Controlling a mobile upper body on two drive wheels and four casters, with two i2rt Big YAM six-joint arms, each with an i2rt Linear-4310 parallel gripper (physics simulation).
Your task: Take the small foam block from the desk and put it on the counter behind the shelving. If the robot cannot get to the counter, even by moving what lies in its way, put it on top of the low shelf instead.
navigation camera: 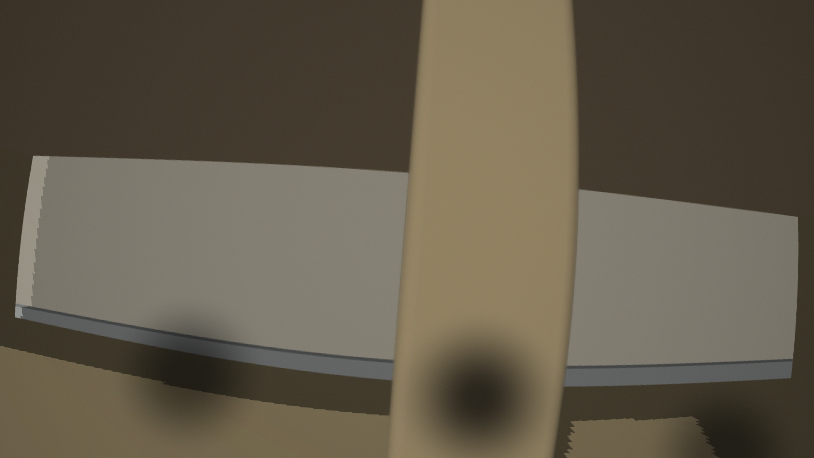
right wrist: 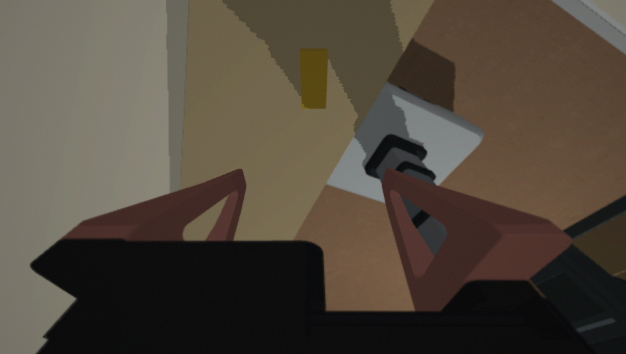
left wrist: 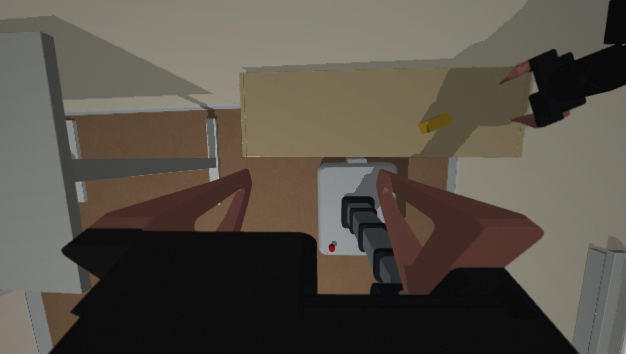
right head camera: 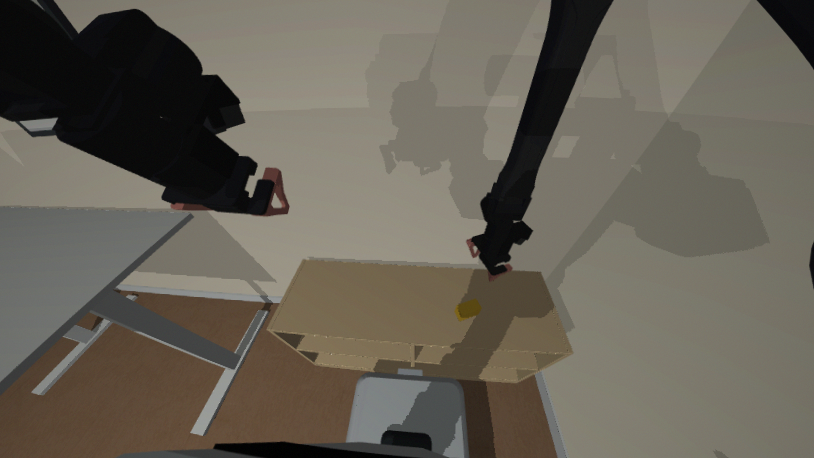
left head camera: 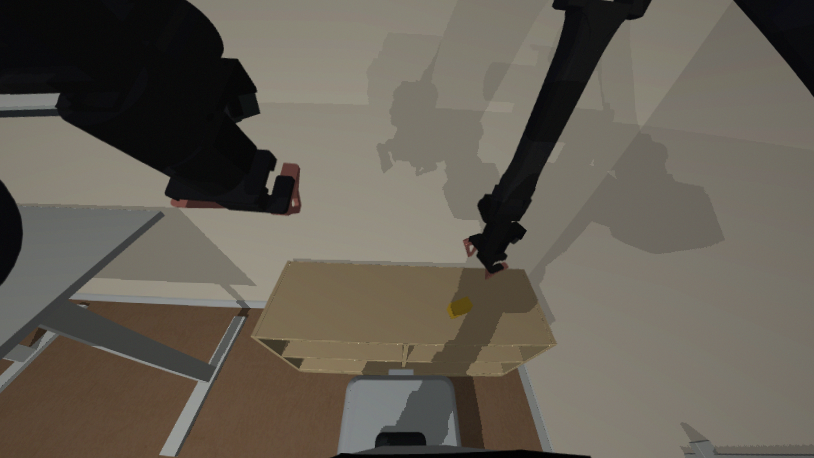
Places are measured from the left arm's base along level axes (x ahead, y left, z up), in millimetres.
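Pixels of known places: left gripper, fingertip midpoint: (left wrist: 313, 176) (right head camera: 260, 208) (left head camera: 267, 206); right gripper, fingertip midpoint: (right wrist: 313, 176) (left wrist: 507, 101) (right head camera: 482, 268) (left head camera: 478, 267).
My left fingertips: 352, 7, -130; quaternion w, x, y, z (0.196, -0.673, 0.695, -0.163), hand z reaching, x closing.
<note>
Ahead of a thing's pixels: the offset from my left fingertips to its top centre, as dx, dy, dz. "pt": to the spot under its first point. Level surfaces: height alone.
The small yellow foam block @[+144, -467, -610] (left head camera: 459, 307) (right head camera: 468, 309) (left wrist: 435, 123) (right wrist: 314, 79) lies on top of the low wooden shelf @[dz -670] (left head camera: 341, 296) (right head camera: 358, 296) (left wrist: 325, 115) (right wrist: 220, 125), right of its middle in the head views. My right gripper (left head camera: 479, 264) (right head camera: 483, 266) (left wrist: 507, 101) (right wrist: 313, 176) is open and empty, raised above the shelf's right part and apart from the block. My left gripper (left head camera: 244, 209) (right head camera: 227, 211) (left wrist: 313, 176) is open and empty, high up at the left of the head views. A grey desk @[dz -330] (left head camera: 68, 244) (right head camera: 74, 256) (left wrist: 25, 150) stands at the left. The counter is not identifiable.
My light grey base (left head camera: 370, 410) (right head camera: 378, 407) (left wrist: 332, 200) (right wrist: 435, 135) is close to the shelf's open front. The desk's legs stand on the brown floor @[dz -1280] (left head camera: 296, 410) at the left. A tan upright panel @[pt +10, -243, -1041] (navigation camera: 489, 199) is close before the navigation camera. A pale rail (left wrist: 600, 295) is at the lower right.
</note>
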